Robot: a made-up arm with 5 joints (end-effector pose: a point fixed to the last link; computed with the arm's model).
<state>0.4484 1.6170 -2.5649 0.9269 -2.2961</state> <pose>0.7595 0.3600 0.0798 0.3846 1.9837 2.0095</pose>
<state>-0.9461 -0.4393 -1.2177 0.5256 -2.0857</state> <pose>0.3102 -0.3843 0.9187 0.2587 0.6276 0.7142</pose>
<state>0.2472 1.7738 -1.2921 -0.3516 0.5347</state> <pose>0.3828 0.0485 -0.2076 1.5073 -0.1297 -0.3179</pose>
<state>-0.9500 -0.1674 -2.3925 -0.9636 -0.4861</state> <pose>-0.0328 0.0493 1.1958 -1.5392 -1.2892 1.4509</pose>
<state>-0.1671 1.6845 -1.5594 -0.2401 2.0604</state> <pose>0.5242 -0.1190 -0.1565 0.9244 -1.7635 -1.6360</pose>
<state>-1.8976 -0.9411 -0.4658 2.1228 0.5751</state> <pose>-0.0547 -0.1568 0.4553 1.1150 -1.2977 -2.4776</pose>
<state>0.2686 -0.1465 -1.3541 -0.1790 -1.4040</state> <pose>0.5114 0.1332 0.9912 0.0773 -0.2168 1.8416</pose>
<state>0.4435 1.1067 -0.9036 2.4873 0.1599</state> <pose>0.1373 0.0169 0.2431 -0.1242 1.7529 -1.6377</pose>
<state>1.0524 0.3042 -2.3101 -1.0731 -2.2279</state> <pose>0.1614 0.2685 1.1284 -0.9998 -1.4385 1.5507</pose>
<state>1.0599 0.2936 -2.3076 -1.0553 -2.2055</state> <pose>0.1573 0.2661 1.1335 -0.9814 -1.4503 1.5805</pose>
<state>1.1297 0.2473 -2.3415 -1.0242 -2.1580</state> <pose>0.1189 0.2362 1.1556 -0.9035 -1.5757 1.6181</pose>
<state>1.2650 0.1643 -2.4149 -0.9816 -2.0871</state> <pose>0.0574 0.1631 1.1872 -0.7456 -1.8165 1.6462</pose>
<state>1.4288 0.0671 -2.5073 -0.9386 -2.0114</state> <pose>0.0119 0.0558 1.2082 -0.5249 -2.0955 1.6364</pose>
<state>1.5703 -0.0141 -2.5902 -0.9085 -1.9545</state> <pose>0.0020 -0.0451 1.2105 -0.3085 -2.3182 1.5852</pose>
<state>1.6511 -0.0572 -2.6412 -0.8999 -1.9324</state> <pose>0.0090 -0.1023 1.2039 -0.1784 -2.4329 1.5262</pose>
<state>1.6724 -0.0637 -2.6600 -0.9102 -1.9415</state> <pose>0.0122 -0.1163 1.1989 -0.1500 -2.4581 1.4859</pose>
